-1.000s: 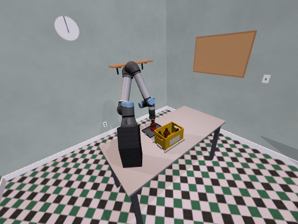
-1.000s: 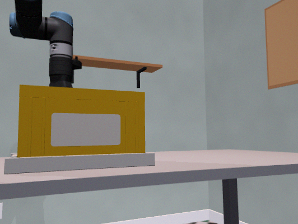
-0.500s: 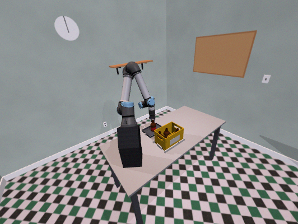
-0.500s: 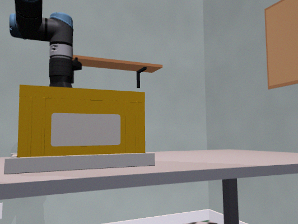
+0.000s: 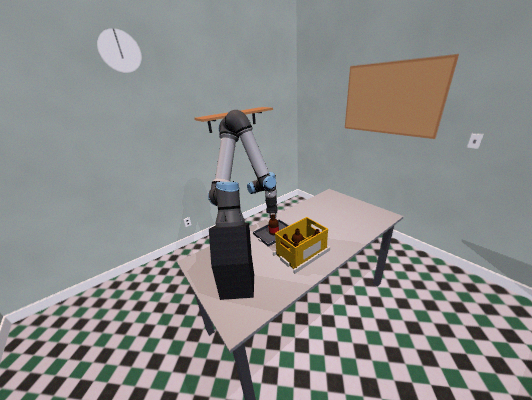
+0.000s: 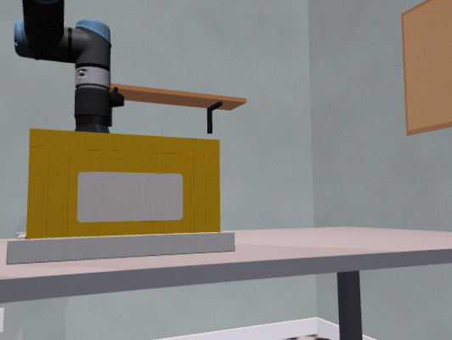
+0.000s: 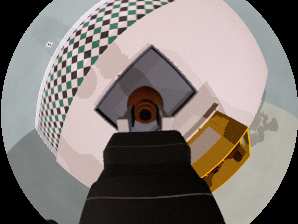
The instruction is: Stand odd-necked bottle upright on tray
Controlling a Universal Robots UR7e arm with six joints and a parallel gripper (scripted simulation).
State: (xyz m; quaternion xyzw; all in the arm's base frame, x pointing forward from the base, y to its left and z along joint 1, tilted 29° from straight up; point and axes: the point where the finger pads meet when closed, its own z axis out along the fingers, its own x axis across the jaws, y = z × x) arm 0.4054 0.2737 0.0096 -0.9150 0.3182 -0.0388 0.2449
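Now: the brown bottle 70 mm below my hand. Round my hand: dark tray: 150 mm below; then crate: 280 mm to the right, 70 mm below, 50 mm ahead.
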